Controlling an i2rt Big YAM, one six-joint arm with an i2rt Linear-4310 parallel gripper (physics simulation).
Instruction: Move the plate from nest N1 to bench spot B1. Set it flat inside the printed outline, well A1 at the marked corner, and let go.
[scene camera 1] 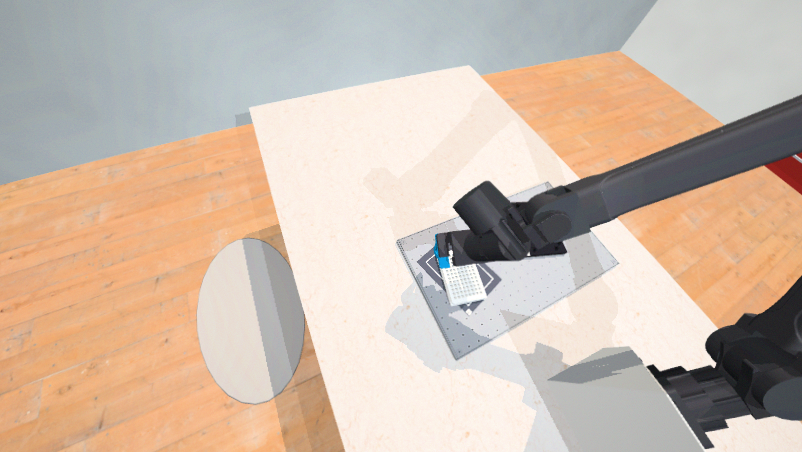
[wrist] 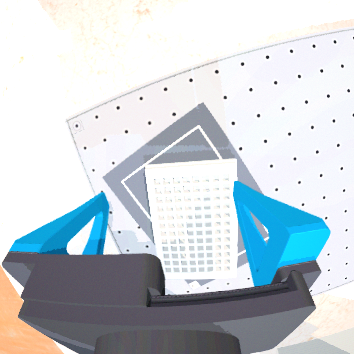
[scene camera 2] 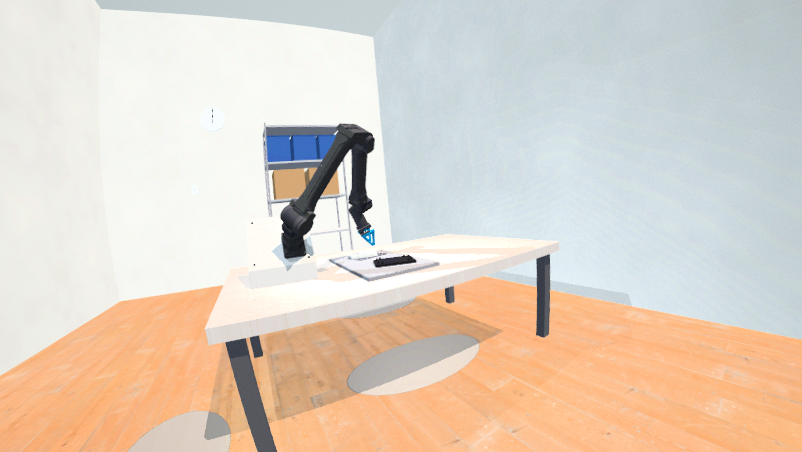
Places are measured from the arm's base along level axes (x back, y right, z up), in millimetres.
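Pixels of known places: gripper, fingertip midpoint: (scene camera 1: 454, 248) (wrist: 168, 193) (scene camera 2: 371, 243); arm's base, link origin: (scene camera 1: 669, 402) (scene camera 2: 293, 245).
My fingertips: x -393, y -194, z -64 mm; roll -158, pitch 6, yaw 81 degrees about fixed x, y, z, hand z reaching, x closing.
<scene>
Ahead of a thing's pixels: the offset from my fingertips to its top centre. "spot": to the spot under its first point. Level surfaces: height alone.
The white well plate {dx +52, dy +6, dz -41 mm} (scene camera 1: 464, 283) (wrist: 195, 220) lies on the dark square of the spot, turned askew to the printed white outline {spot: dx -25, dy -10, dz -55 mm} (wrist: 160, 153). Outline corners show beyond its edges, and it overhangs the square near the small white corner mark {dx +134, dy -13, dz -55 mm} (scene camera 1: 468, 311) (wrist: 195, 285). Which corner is A1 cannot be told. My gripper (scene camera 2: 370, 242) (wrist: 168, 193) is open and empty above the plate. In the wrist view the right blue fingertip is at the plate's right edge and the left one is well off its left edge. The black nest {dx +3, dy +269, dz -35 mm} (scene camera 1: 556, 249) (scene camera 2: 394, 261) is empty, partly hidden by the arm in scene camera 1.
The spot and nest are on a grey perforated board {dx +44, dy +169, dz -56 mm} (scene camera 1: 539, 291) (scene camera 2: 365, 274) (wrist: 290, 120) on the pale table {dz -70 mm} (scene camera 1: 336, 168) (scene camera 2: 494, 252). The arm's base stands by a white box (scene camera 2: 280, 275). A shelf unit (scene camera 2: 266, 185) stands behind the table.
</scene>
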